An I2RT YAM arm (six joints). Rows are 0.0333 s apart.
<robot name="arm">
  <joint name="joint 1" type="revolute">
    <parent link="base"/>
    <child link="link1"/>
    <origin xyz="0 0 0.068"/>
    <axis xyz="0 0 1"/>
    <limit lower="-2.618" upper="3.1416"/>
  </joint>
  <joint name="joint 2" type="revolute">
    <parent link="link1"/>
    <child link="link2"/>
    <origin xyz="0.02 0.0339 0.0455"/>
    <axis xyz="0 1 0"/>
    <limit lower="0" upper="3.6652"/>
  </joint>
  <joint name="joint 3" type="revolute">
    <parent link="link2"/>
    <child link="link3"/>
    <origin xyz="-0.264 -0.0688 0"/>
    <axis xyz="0 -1 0"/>
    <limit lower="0" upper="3.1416"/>
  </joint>
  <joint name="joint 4" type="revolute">
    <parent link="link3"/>
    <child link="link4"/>
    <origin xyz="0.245 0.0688 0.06"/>
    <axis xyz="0 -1 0"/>
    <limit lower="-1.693" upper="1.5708"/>
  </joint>
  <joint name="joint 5" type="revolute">
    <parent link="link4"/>
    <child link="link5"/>
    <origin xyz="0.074 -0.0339 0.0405"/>
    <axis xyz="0 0 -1"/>
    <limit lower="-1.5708" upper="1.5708"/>
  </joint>
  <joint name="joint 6" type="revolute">
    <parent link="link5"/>
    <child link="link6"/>
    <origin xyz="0.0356 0 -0.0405"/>
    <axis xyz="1 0 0"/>
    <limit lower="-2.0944" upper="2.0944"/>
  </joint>
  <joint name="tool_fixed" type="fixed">
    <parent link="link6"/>
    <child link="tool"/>
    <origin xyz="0 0 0" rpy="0 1.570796 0"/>
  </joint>
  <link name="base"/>
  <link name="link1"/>
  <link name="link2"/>
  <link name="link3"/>
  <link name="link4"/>
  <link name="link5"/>
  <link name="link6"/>
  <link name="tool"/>
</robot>
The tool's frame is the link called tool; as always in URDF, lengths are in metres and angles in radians.
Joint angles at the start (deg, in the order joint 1, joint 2, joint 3, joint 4, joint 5, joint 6): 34.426, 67.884, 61.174, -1.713, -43.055, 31.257
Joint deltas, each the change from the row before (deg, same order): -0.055, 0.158, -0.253, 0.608, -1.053, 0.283; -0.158, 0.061, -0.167, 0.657, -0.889, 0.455; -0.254, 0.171, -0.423, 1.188, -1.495, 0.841; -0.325, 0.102, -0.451, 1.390, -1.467, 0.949; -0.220, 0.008, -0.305, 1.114, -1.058, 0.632; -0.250, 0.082, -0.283, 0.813, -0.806, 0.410; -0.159, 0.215, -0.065, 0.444, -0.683, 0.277; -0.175, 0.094, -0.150, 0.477, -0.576, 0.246; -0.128, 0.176, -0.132, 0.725, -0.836, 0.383; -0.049, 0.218, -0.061, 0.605, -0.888, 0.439; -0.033, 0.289, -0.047, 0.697, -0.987, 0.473
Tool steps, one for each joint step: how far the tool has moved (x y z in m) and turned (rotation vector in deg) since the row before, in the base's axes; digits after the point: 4 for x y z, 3 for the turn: 0.0003, 0.0005, -0.0011, 0.294, 0.199, 0.957; 0.0003, -0.0002, -0.0001, 0.429, 0.160, 0.677; 0.0008, -0.0001, -0.0012, 0.639, 0.442, 1.152; 0.0008, -0.0006, -0.0007, 0.754, 0.336, 1.056; 0.0003, -0.0006, 0.0000, 0.620, 0.018, 0.789; 0.0007, -0.0006, -0.0007, 0.360, 0.073, 0.528; 0.0009, 0.0000, -0.0006, 0.172, 0.170, 0.506; 0.0006, -0.0003, -0.0005, 0.194, 0.075, 0.386; 0.0006, 0.0001, -0.0003, 0.319, 0.066, 0.687; 0.0005, 0.0004, -0.0003, 0.267, 0.197, 0.817; 0.0006, 0.0007, -0.0004, 0.283, 0.203, 0.933
